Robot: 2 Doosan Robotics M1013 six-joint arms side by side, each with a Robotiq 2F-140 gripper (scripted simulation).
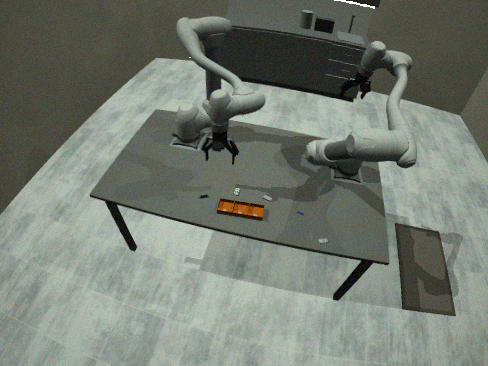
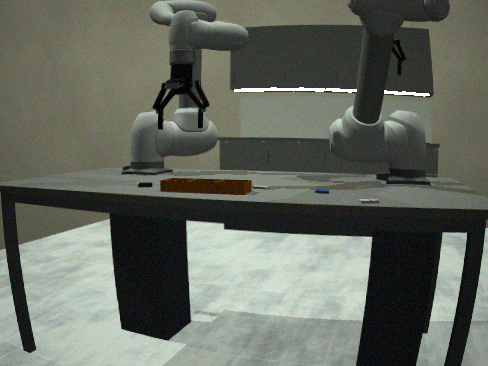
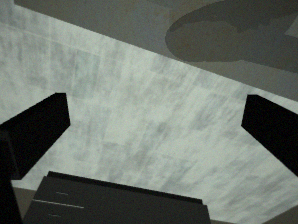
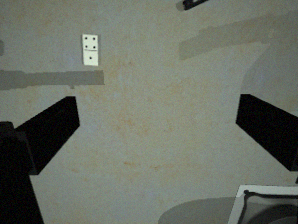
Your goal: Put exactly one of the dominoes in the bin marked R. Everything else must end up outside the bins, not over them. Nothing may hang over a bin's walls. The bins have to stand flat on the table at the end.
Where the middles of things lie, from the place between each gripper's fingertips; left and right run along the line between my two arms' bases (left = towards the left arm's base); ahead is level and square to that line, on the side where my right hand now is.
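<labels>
I find my right hand (image 2: 179, 128) 160 mm short of the orange bin row (image 2: 184, 185), 170 mm to the right of it and 180 mm above it.
My left gripper is 520 mm to the left of the orange bin row, 700 mm short of it and 450 mm above it.
</labels>
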